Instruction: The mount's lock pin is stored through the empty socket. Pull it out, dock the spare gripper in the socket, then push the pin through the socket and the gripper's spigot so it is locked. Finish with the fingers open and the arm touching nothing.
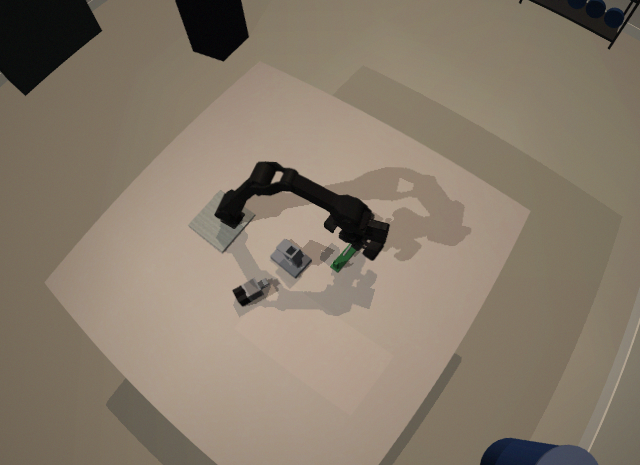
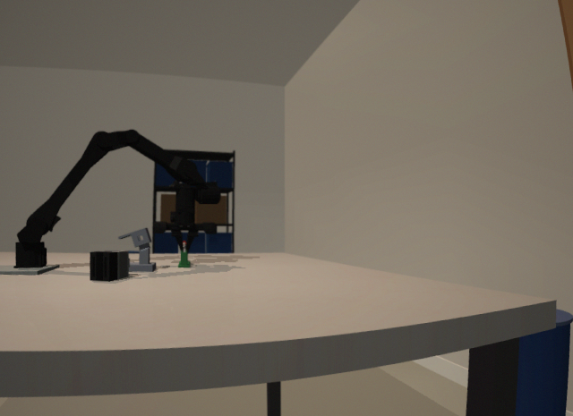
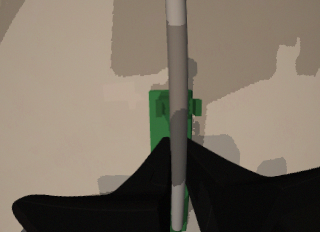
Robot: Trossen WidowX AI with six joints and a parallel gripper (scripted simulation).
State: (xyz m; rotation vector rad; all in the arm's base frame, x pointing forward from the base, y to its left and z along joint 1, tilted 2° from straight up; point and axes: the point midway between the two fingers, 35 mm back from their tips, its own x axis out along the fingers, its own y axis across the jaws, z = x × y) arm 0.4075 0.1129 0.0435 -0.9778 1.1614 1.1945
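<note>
Right now the green cradle is 40 mm to the right of my gripper tip and 10 mm behind it. Round my gripper tip: spare gripper (300 mm to the right, 200 mm behind); grey mount (140 mm to the right, 140 mm behind, 30 mm above).
</note>
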